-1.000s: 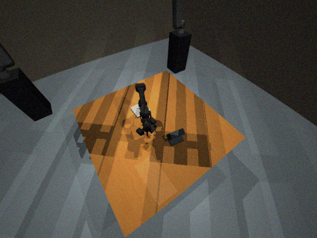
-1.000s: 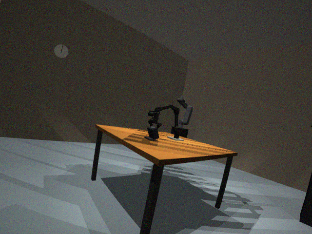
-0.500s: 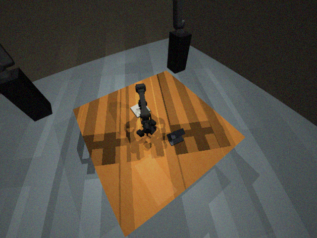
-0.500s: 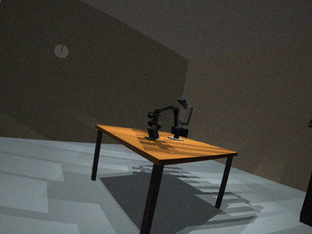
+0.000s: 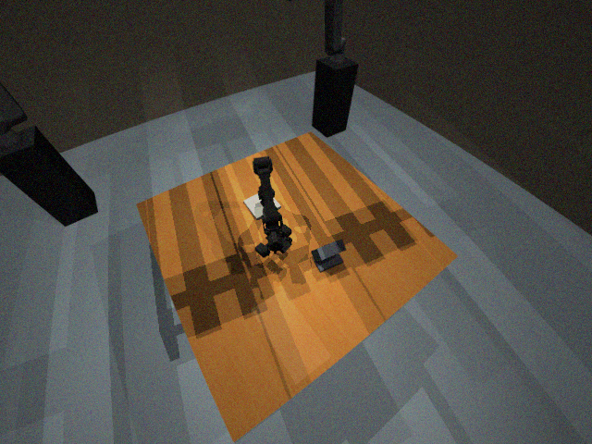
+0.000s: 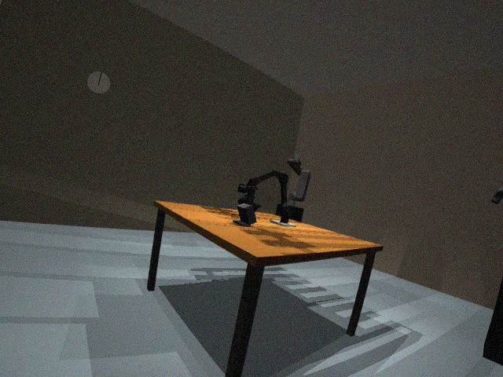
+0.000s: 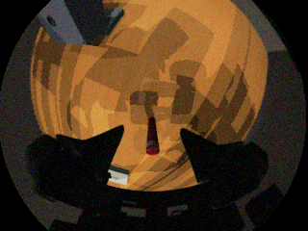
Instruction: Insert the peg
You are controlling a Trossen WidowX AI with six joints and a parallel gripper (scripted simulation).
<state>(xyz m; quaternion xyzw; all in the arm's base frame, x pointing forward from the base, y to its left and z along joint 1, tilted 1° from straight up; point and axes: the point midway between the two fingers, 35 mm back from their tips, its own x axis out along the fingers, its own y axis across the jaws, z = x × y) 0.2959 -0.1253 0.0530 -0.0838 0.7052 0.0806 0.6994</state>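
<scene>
The grey sloped panel lies 200 mm to the left of my gripper tip, 160 mm ahead of it and 30 mm above it. Round my gripper tip: dark red peg 20 mm above.
</scene>
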